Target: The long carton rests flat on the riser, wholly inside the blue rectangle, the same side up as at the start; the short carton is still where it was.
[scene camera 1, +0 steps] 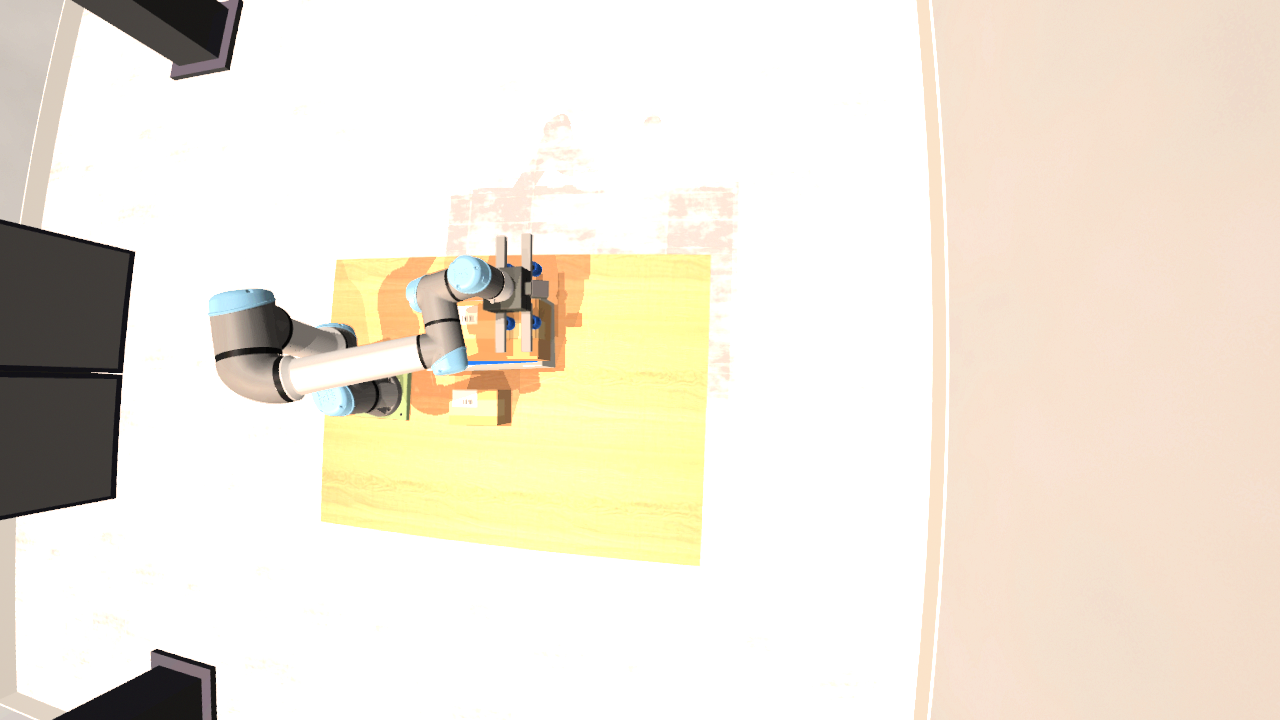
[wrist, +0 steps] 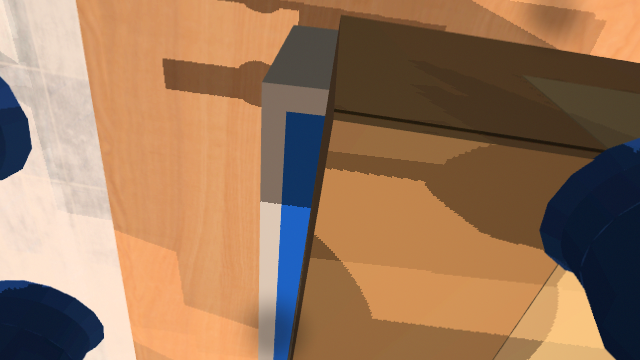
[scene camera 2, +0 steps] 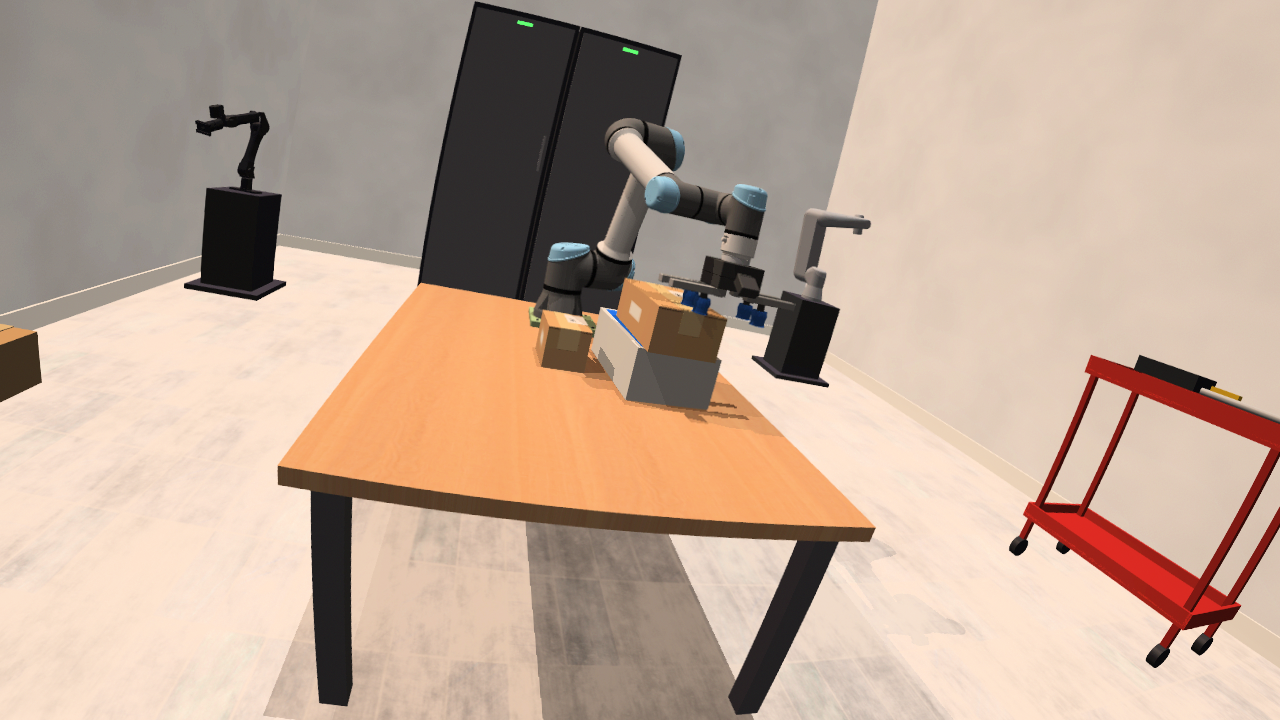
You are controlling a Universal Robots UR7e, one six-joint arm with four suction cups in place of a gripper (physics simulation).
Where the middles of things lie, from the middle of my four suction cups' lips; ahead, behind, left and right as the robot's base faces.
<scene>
Right now my suction cup is 110 mm past the long carton [scene camera 2: 653,313], 90 mm to the left of it and 60 mm above it. Also, from my suction cup: grey riser [scene camera 2: 641,376] 160 mm behind, 90 mm to the right, 170 mm below; then short carton [scene camera 2: 563,342] 180 mm behind, 310 mm to the right, 180 mm below.
</scene>
